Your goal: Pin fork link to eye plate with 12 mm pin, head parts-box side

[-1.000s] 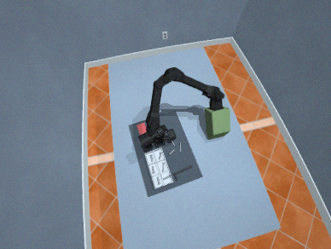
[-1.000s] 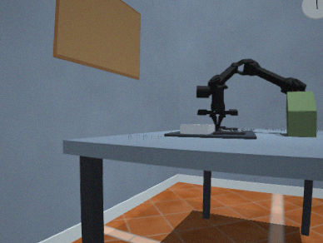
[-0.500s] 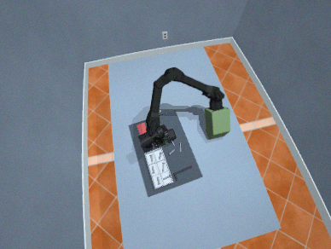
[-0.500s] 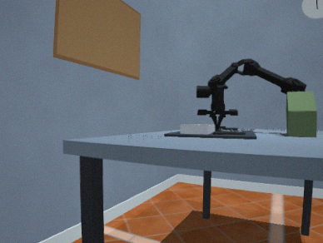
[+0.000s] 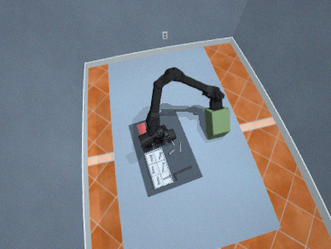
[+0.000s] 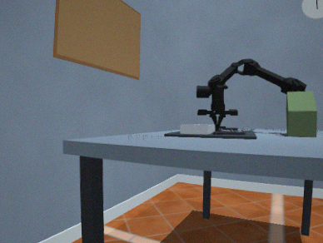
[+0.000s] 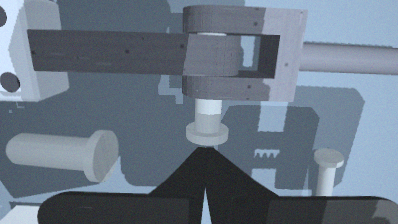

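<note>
The eye plate is 20 mm ahead of my hand, 50 mm to the right of it and 30 mm below it. Round my hand: thick headed pin (70 mm ahead, 30 mm below); then dark mat (50 mm to the left, 40 mm below); then thin headed pin (70 mm behind, 20 mm to the left, 30 mm below).
</note>
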